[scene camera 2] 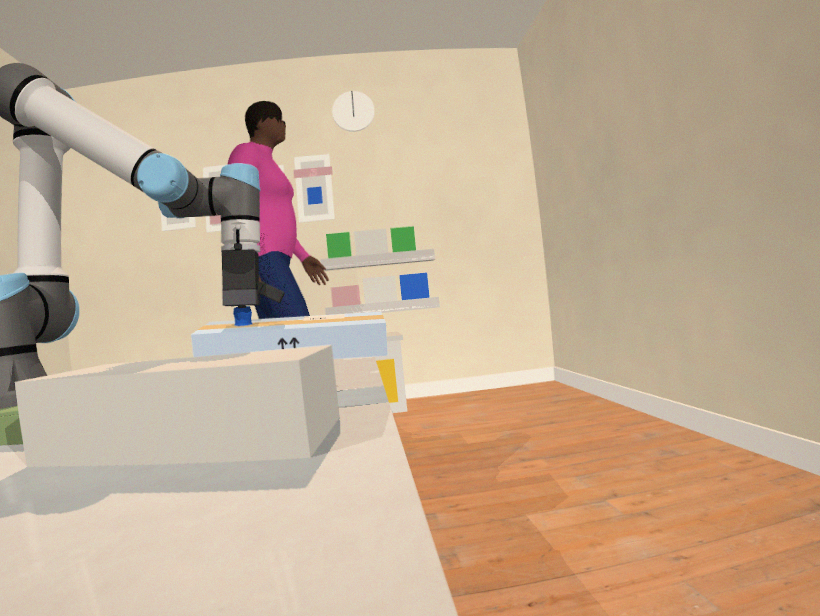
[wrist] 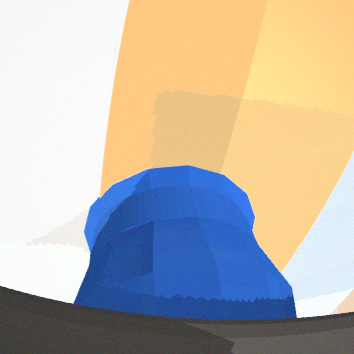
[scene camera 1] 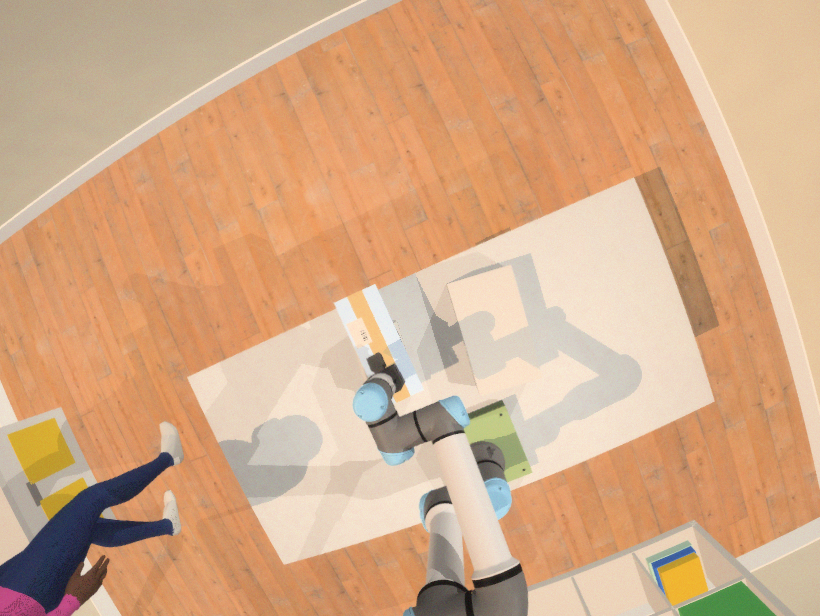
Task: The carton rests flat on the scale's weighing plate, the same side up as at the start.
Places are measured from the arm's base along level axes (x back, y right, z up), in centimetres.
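Pixels of known places: hand, its tool point: [wrist: 177, 210]; arm's base, origin of its link: [scene camera 2: 11, 404] [scene camera 1: 481, 461].
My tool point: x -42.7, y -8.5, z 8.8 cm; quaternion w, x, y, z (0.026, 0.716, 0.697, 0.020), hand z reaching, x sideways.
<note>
Ahead of a thing's pixels: the offset from my tool point to its top centre. Level surfaces: height alone.
The long flat carton {dx -9.3, dy +1.4, dz +2.3 cm} [scene camera 1: 363, 314] [scene camera 2: 338, 341] [wrist: 180, 55], white and pale blue with an orange band, looks about level, label up, the two arrows on its side pointing up. My gripper's blue suction cup [scene camera 2: 242, 316] [wrist: 175, 240] is pressed on its top, off-centre towards the arm side, and holds it. In the scene camera 2 view the carton's underside is higher than the table surface behind the beige block. The scale and its weighing plate cannot be made out; the carton and the block hide the space underneath, so contact there cannot be told.
A large beige block {dx +5.2, dy +33.9, dz -2.7 cm} [scene camera 1: 487, 308] [scene camera 2: 165, 424] stands on the pale table {dz -13.1 cm} [scene camera 1: 636, 278] [scene camera 2: 232, 543] close beside the carton; a grey shadowed strip lies between them. A green plate [scene camera 1: 507, 431] is by the arm's base. A person [scene camera 1: 119, 497] [scene camera 2: 273, 198] stands beyond the table.
</note>
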